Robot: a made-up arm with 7 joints.
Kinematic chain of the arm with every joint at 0, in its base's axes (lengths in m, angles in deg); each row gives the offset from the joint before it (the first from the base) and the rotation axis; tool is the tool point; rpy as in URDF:
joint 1: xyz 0 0 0.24 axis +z
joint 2: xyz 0 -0.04 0.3 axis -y
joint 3: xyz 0 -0.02 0.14 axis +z
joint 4: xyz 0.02 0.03 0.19 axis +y
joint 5: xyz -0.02 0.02 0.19 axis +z
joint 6: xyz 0 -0.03 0.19 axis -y
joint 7: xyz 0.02 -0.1 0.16 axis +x
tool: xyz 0 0 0 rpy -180 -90 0
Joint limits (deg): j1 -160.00..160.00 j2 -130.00..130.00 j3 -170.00..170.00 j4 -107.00..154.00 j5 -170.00..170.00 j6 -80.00..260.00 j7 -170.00..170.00
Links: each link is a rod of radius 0.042 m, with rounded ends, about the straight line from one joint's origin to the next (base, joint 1, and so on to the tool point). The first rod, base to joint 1, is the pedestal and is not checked.
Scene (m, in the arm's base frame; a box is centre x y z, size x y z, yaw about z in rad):
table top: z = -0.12
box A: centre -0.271 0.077 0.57 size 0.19 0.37 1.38 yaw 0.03
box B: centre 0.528 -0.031 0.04 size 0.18 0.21 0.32 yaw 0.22
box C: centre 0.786 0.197 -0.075 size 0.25 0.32 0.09 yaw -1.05
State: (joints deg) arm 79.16 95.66 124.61 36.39 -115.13 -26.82 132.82
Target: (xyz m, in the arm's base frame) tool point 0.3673 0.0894 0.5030
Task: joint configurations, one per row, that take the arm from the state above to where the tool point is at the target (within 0.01 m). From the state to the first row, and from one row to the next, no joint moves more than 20 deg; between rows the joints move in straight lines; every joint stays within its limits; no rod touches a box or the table.
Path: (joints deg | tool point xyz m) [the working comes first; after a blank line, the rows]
Joints at the target: -0.89 -1.90 36.84 146.10 -70.58 -35.32 132.82
Straight joint move there: touches box A.

1: 77.80 77.44 128.60 30.39 -109.78 -31.89 139.02 | -0.2163 -0.8241 0.6521
2: 76.43 59.22 132.60 24.39 -104.43 -36.96 145.21 | -0.1816 -0.7239 0.9547
3: 75.07 41.00 136.59 18.39 -99.09 -42.03 151.41 | -0.1243 -0.5208 1.1924
4: 73.70 22.78 140.58 12.39 -93.74 -47.10 157.61 | -0.0473 -0.2515 1.3302
5: 72.34 4.56 144.57 6.39 -88.39 -52.17 163.80 | 0.0412 0.0384 1.3522
6: 70.97 -13.66 148.57 0.39 -83.04 -57.24 170.00 | 0.1290 0.3046 1.2632
7: 69.40 -21.09 134.61 17.63 -80.11 -49.94 170.00 | 0.0761 0.3292 1.2827
8: 67.83 -28.52 120.65 34.86 -77.18 -42.65 170.00 | -0.0115 0.3994 1.2467
9: 66.26 -35.96 106.69 52.10 -74.25 -35.36 170.00 | -0.1012 0.5006 1.1361
10: 64.70 -43.39 92.73 69.34 -71.32 -28.07 170.00 | -0.1646 0.5928 0.9485
11: 48.30 -33.02 78.76 88.53 -71.14 -29.88 160.71 | -0.0601 0.5929 0.8206
12: 31.90 -22.65 64.78 107.72 -70.95 -31.69 151.41 | 0.1285 0.5354 0.6807
13: 15.51 -12.28 50.81 126.91 -70.77 -33.51 142.12 | 0.3109 0.3551 0.5716
14: -0.89 -1.90 36.84 146.10 -70.58 -35.32 132.82 | 0.3673 0.0894 0.5030

